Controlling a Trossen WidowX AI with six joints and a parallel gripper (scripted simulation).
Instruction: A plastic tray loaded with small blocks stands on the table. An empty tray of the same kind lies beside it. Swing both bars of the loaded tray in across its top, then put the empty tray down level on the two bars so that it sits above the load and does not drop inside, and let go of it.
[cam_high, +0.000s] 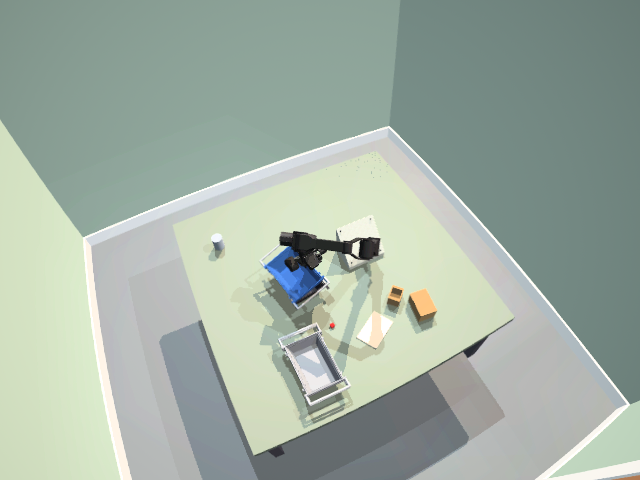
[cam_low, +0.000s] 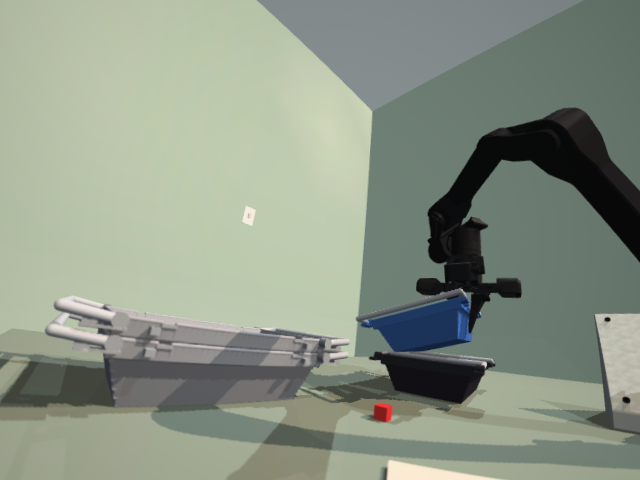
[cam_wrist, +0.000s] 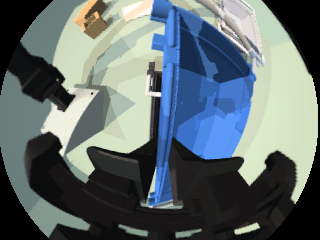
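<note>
Right now my gripper tip is 70 mm short of the blue tray, 10 mm to the right of it and 10 mm below it. From my gripper tip the other things lie so: sheet 140 mm behind, 370 mm to the left, 110 mm below.
</note>
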